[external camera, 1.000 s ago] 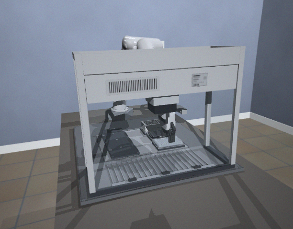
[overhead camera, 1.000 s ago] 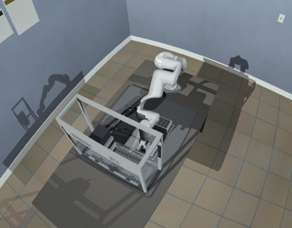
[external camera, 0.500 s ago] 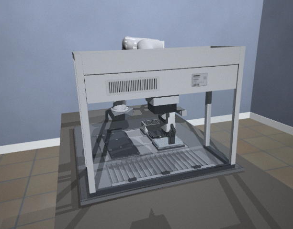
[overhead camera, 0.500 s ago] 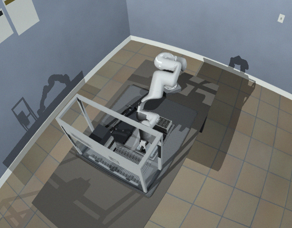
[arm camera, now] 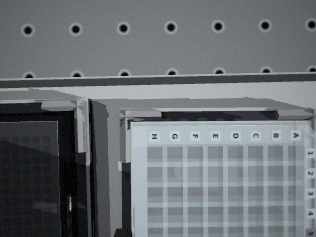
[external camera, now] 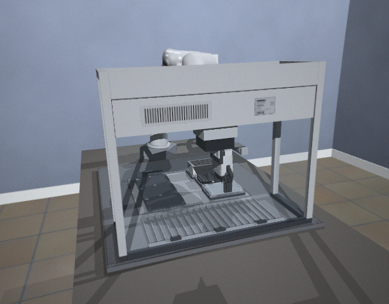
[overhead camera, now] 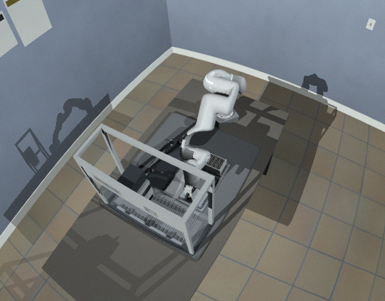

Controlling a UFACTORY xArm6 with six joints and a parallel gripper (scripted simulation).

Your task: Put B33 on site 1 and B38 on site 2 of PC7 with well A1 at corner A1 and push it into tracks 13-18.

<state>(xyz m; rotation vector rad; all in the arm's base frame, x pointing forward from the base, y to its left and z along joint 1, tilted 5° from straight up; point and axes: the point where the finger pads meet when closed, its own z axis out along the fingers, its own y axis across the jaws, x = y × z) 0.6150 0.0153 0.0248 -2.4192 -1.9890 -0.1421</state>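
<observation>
The nest S3 lies 20 mm below my hand. Also, from my hand: frame post: 450 mm to the right, 220 mm ahead, 220 mm above; then plate carrier PC7: 220 mm to the right, 140 mm behind, 10 mm below; then dark 384-well plate B33: 110 mm behind, 30 mm to the left, 10 mm below.
</observation>
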